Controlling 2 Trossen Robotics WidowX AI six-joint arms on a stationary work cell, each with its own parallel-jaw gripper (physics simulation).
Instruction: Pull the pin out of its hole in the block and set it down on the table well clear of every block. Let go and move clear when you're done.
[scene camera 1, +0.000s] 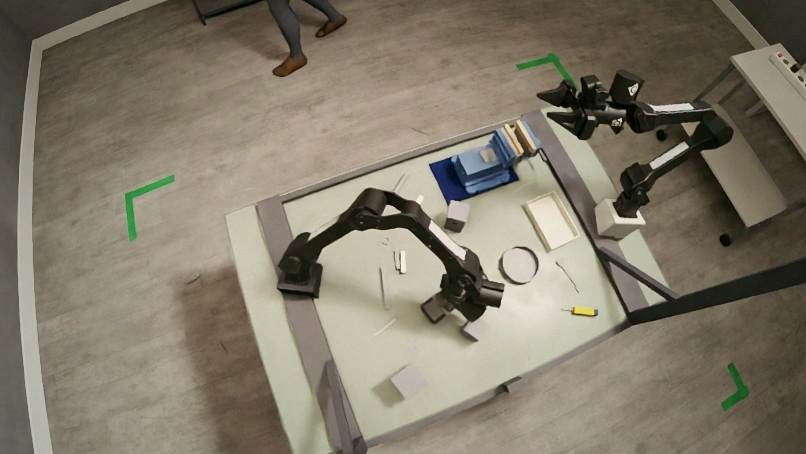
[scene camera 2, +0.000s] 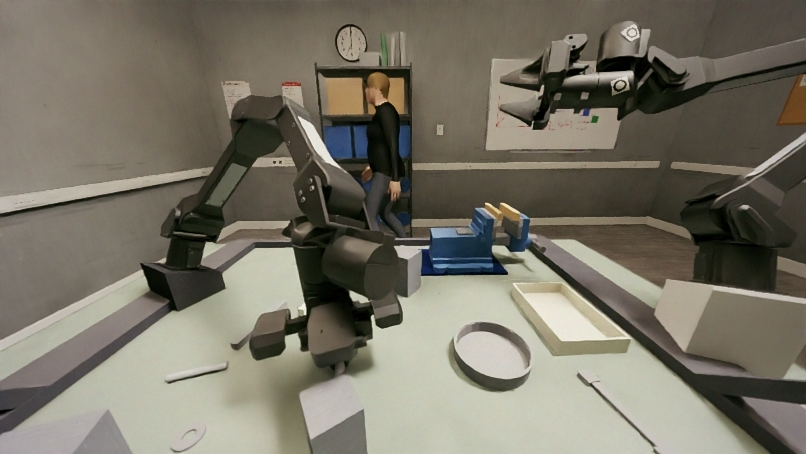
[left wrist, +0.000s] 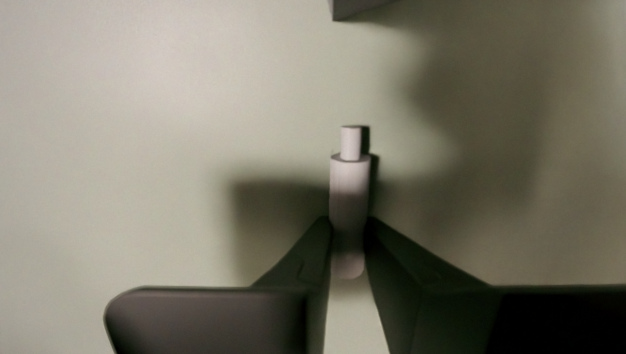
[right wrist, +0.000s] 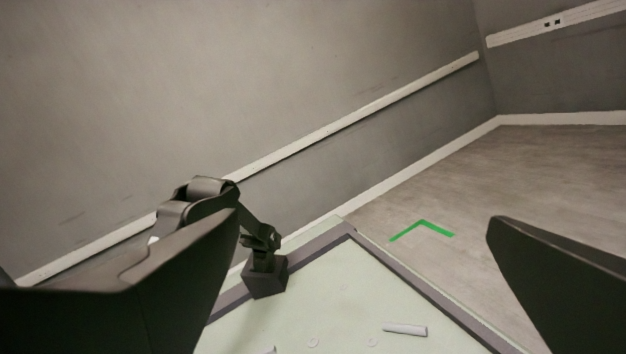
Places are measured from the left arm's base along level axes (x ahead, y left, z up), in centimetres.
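Where they show: left gripper, fingertip midpoint: (scene camera 2: 340, 366) (left wrist: 345, 226); right gripper, fingertip midpoint: (scene camera 1: 541, 104) (scene camera 2: 499, 94) (right wrist: 361, 223); left arm's base at its link origin: (scene camera 1: 298, 275) (scene camera 2: 182, 267) (right wrist: 263, 264); right arm's base at its link origin: (scene camera 1: 624, 210).
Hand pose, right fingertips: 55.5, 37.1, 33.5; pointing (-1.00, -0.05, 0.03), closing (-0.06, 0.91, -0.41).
Each offset is from my right fingertips to the top centre of the thing, as dx, dy, dz.
The light grey stepped pin @[-12.7, -38.9, -38.5] (left wrist: 350, 190) (scene camera 2: 338, 368) lies on the table with its thin end towards a grey block @[-7.2, -46.3, -32.9] (left wrist: 357, 6) (scene camera 2: 333, 417) (scene camera 1: 474, 331). It is out of the block, with a short gap between them. My left gripper (left wrist: 345, 226) points down and is shut on the pin's thick part, a finger against each side. In scene camera 1 the left arm hides the pin and the fingertips. My right gripper (scene camera 1: 544, 105) (scene camera 2: 501, 93) (right wrist: 361, 223) is open and empty, high above the back right of the table.
Grey blocks @[-14.0, -15.1, -30.9] (scene camera 1: 457, 215) @[-23.5, -61.3, -30.9] (scene camera 1: 408, 381) stand behind and in front left. A round dish @[+6.0, -26.5, -37.7] (scene camera 2: 490, 383), a cream tray @[+16.2, -11.9, -37.2] (scene camera 2: 595, 346) and a blue vise (scene camera 1: 479, 169) (scene camera 2: 459, 248) are to the right and back. A yellow-handled tool @[+24.3, -38.9, -38.1] (scene camera 1: 584, 311) lies at right; several loose rods and bars lie left.
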